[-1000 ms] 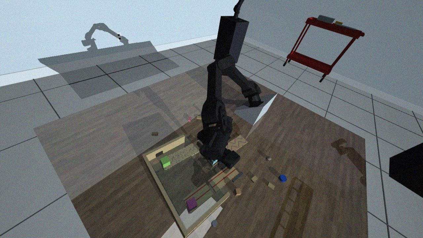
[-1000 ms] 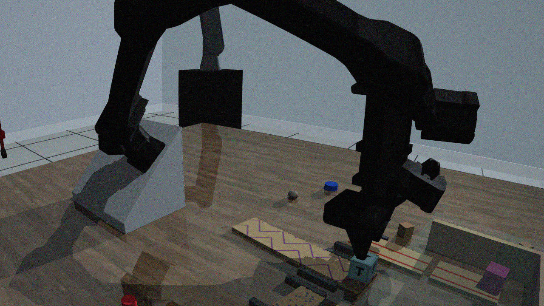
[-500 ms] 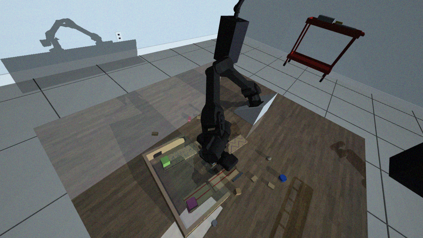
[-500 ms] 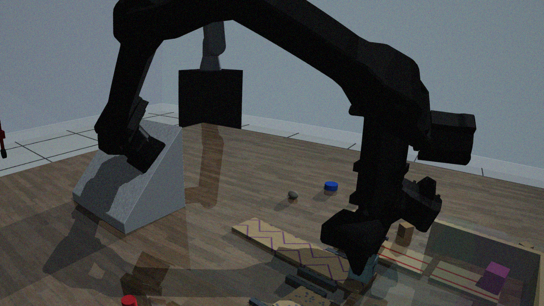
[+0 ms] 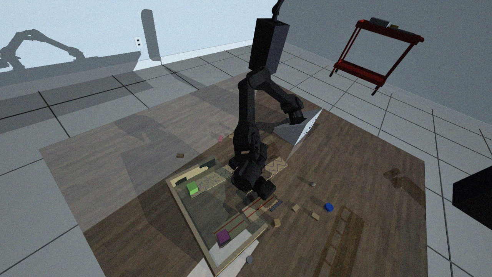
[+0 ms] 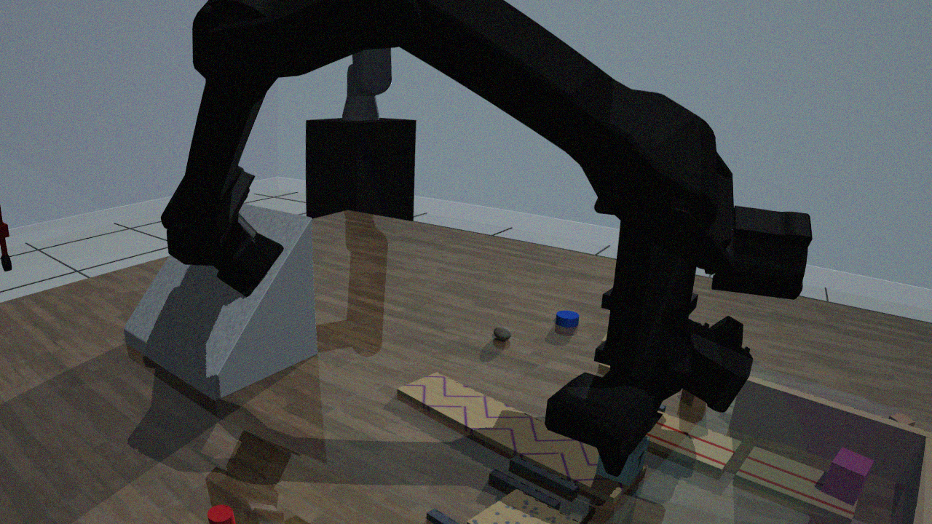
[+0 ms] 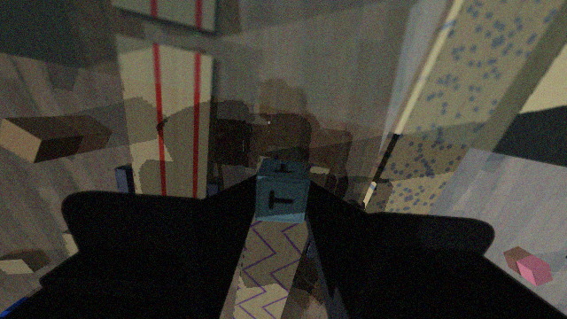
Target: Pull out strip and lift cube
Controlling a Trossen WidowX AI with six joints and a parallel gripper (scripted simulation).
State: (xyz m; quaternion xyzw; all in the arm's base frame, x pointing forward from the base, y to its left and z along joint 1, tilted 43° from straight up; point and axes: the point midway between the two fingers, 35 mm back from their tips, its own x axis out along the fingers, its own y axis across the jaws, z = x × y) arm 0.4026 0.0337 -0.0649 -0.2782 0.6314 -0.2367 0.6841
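The red-lined strip lies 8 cm to the left of my gripper tip, 1 cm below it and 1 cm ahead of it. The rest, counted from my gripper tip: pink block 27 cm to the right, 7 cm behind, 1 cm below; then grey pebble 23 cm behind, 17 cm to the left, 1 cm below; then red cylinder 25 cm to the right, 17 cm behind.
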